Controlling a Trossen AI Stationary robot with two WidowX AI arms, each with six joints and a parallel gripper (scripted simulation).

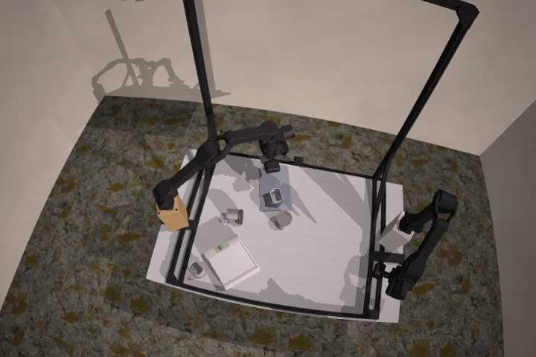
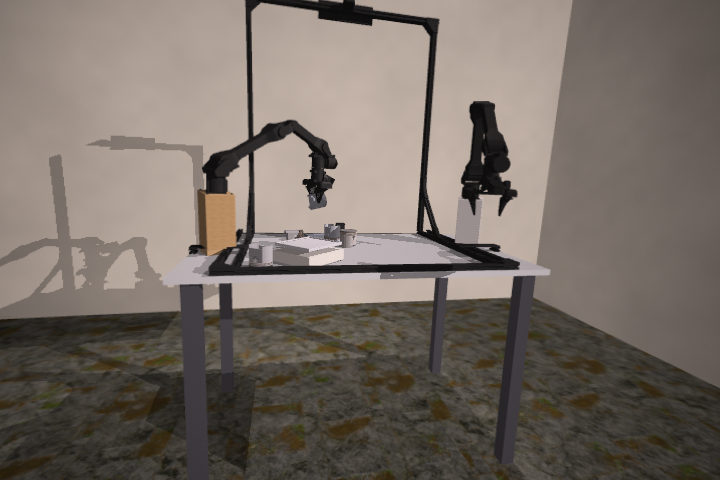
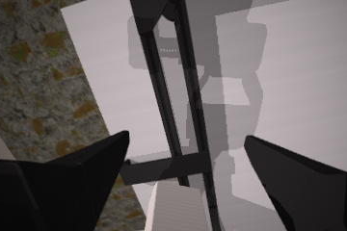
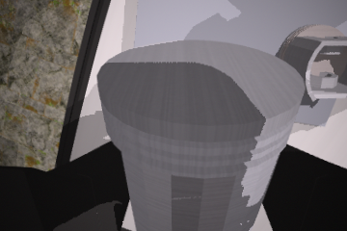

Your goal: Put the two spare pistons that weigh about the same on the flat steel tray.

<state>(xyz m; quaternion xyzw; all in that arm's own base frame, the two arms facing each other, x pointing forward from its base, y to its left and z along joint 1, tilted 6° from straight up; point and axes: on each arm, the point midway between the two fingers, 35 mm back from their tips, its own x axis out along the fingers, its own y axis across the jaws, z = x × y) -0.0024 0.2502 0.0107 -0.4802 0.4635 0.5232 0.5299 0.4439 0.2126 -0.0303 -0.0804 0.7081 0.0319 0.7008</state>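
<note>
The flat steel tray lies 20 cm below my right hand, 5 cm ahead of it and 4 cm to the left of it.
</note>
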